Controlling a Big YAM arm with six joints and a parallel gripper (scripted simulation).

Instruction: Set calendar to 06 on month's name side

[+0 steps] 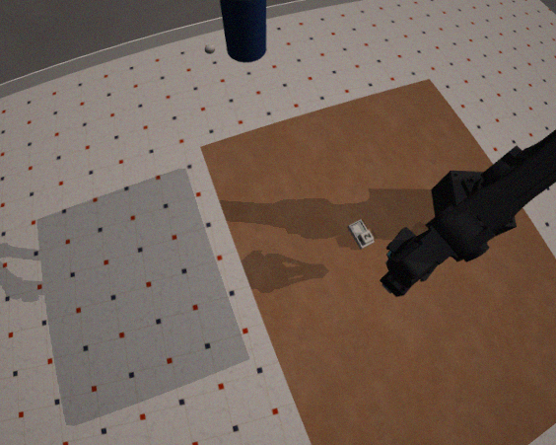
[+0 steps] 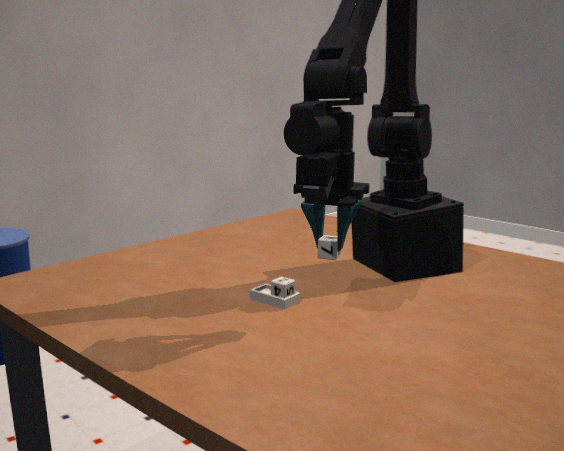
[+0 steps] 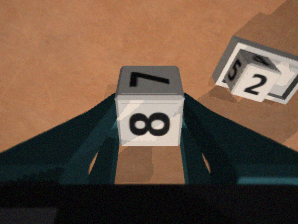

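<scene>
The white digit cube is 10 mm below my hand. Round my hand: white tray: 110 mm to the right, 110 mm below, 20 mm ahead.
</scene>
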